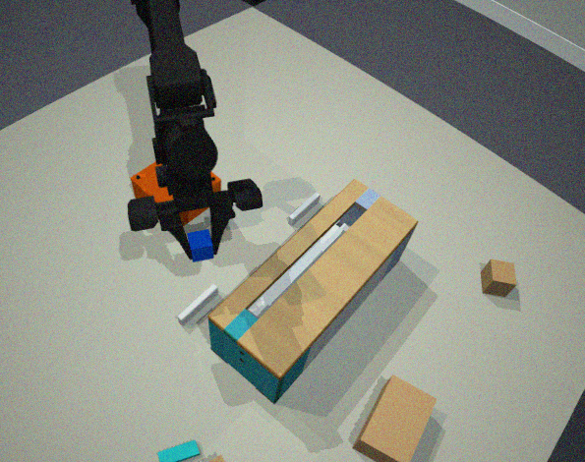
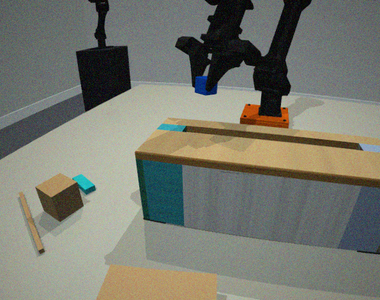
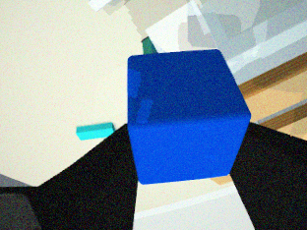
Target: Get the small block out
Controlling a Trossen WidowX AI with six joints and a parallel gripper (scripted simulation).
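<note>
My gripper tip is 10 mm past the blue block, 10 mm to the right of it and 10 mm below it. Round my gripper tip: teal tile 140 mm ahead, 210 mm to the right, 170 mm below; tan-topped box 90 mm ahead, 140 mm to the left, 110 mm below; flat tan slab 370 mm ahead, 40 mm to the left, 140 mm below.
</note>
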